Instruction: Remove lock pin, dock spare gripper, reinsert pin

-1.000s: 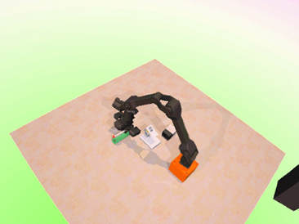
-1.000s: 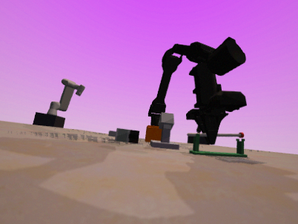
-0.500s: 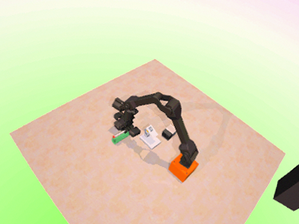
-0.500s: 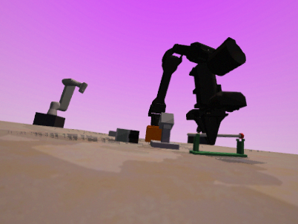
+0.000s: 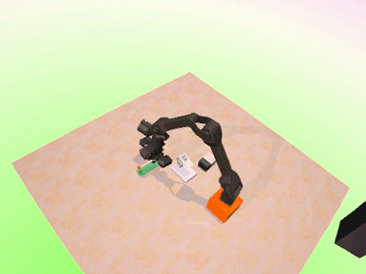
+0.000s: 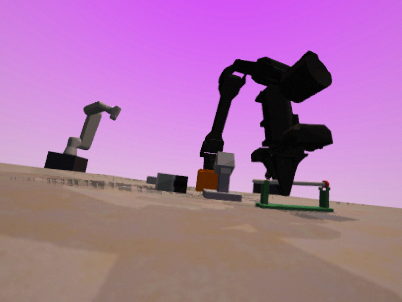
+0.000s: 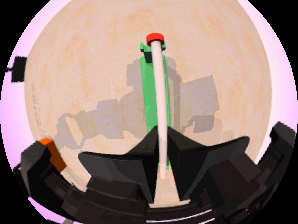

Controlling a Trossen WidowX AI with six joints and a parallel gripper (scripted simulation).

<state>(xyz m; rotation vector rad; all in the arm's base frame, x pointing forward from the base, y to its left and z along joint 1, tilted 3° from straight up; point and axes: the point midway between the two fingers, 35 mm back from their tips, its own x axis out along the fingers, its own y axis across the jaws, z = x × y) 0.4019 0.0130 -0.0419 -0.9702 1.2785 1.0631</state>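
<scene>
Right now my gripper tip is 20 mm to the right of the green cradle. From my gripper tip the other things lie so: spare gripper: 220 mm behind, 190 mm to the right; then grey mount: 130 mm behind, 70 mm to the right, 30 mm above.
</scene>
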